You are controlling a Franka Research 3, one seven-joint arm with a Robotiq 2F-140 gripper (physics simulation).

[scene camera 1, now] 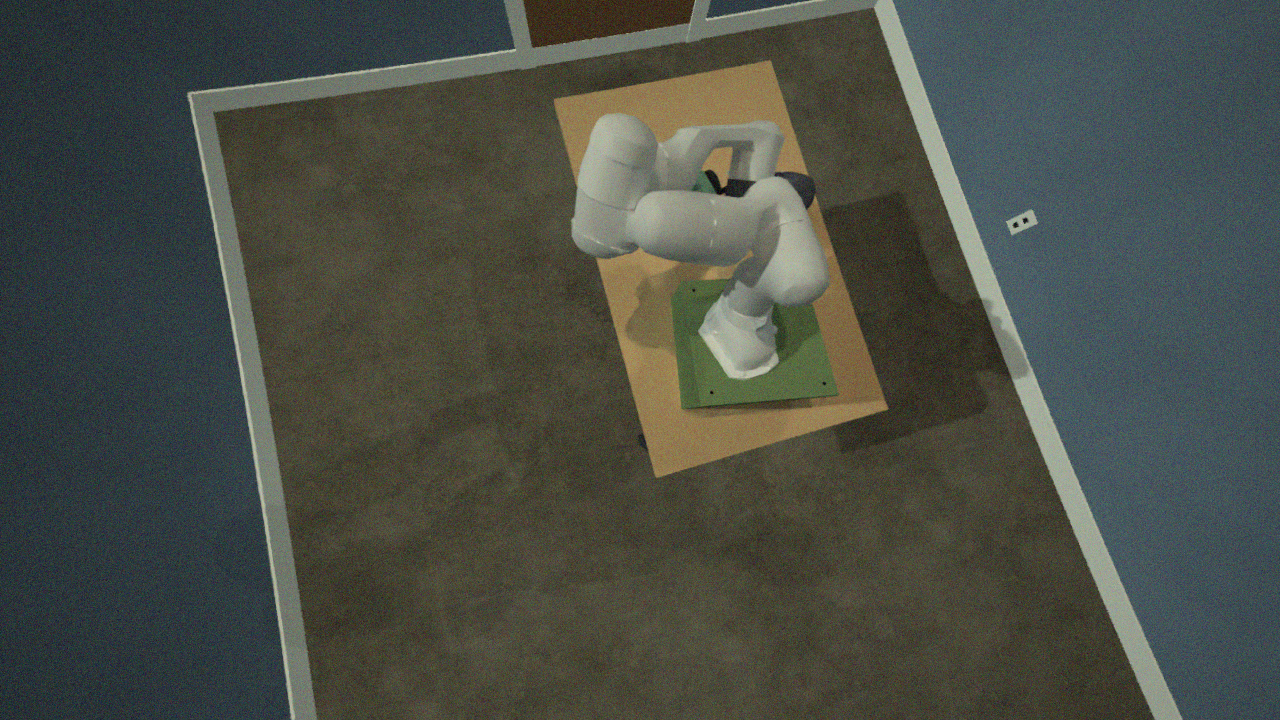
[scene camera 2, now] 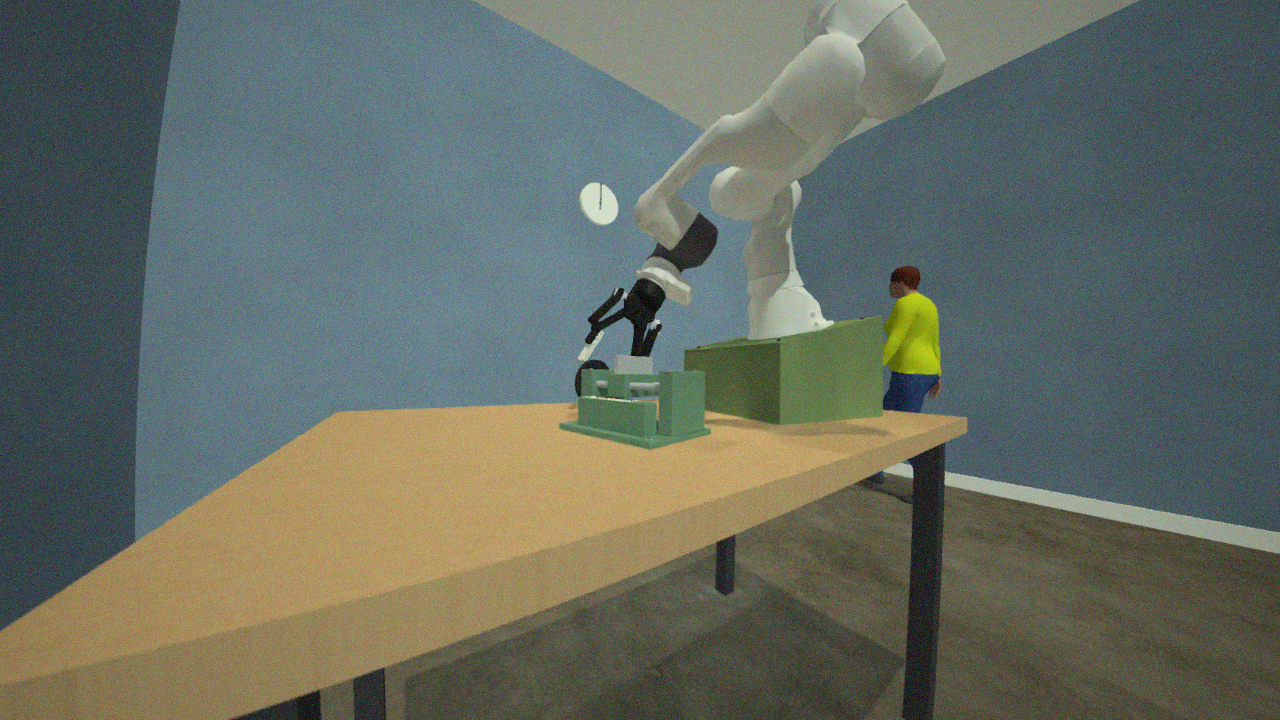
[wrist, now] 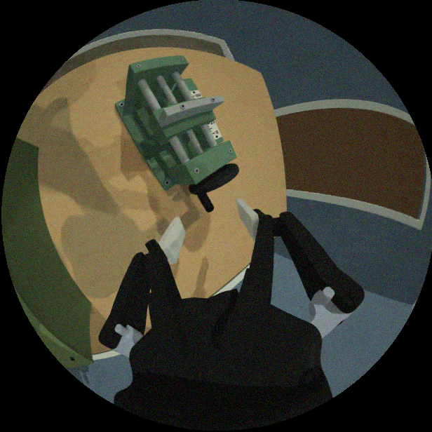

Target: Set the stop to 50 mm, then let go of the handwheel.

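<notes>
The green stop fixture point(scene camera 2: 682, 402) point(wrist: 209, 164) stands on the table. Its grey stop plate point(scene camera 2: 633, 364) point(wrist: 192, 110) sits on the rods between the two end blocks. A white scale point(wrist: 214, 130) shows in part beside the rods; its reading at the plate is too small to tell. The black handwheel point(scene camera 2: 586, 377) point(wrist: 220, 178) is at the near end in the wrist view, with its crank handle point(wrist: 206, 201) sticking out. My gripper point(scene camera 2: 623, 351) point(wrist: 209, 216) is open, its pads apart and clear of the handle, a little back from the handwheel. The arm hides the gripper in scene camera 1.
The wooden table point(scene camera 1: 662, 438) point(scene camera 2: 402, 501) point(wrist: 240, 85) carries the green base block point(scene camera 1: 805, 367) point(scene camera 2: 832, 376) point(wrist: 20, 210) under my arm. A person in a yellow top point(scene camera 2: 913, 331) stands behind the table in scene camera 2.
</notes>
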